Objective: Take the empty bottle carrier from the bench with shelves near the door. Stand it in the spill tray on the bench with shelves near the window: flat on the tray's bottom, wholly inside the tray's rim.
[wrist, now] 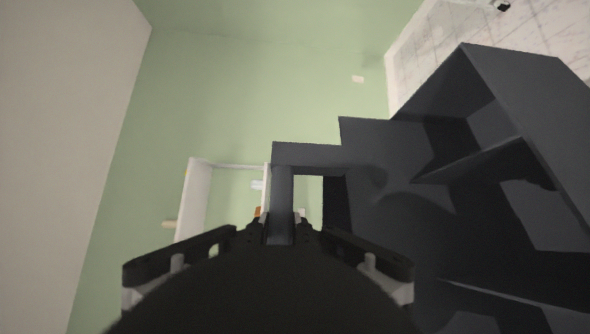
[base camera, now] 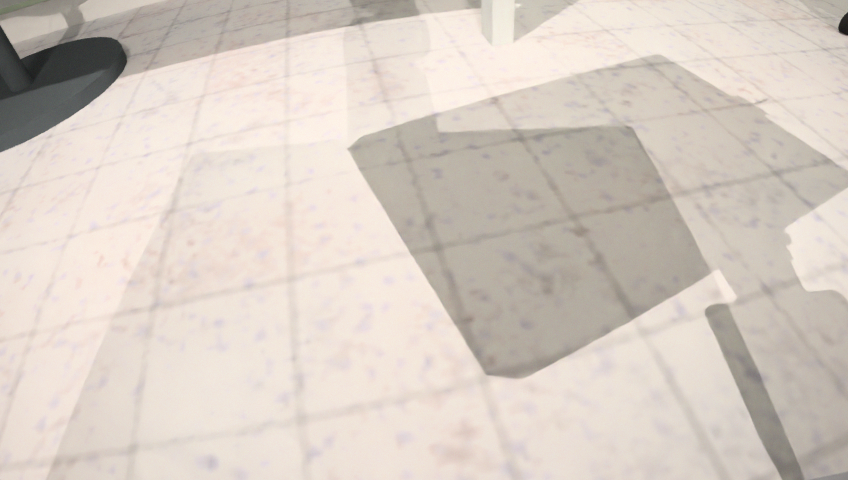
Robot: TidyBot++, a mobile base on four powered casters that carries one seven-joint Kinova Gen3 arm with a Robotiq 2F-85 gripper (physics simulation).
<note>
I see my gripper (wrist: 280, 221) and a grey bottle carrier (wrist: 473, 179).
The base camera view does not show the grey bottle carrier: it is out of frame.
</note>
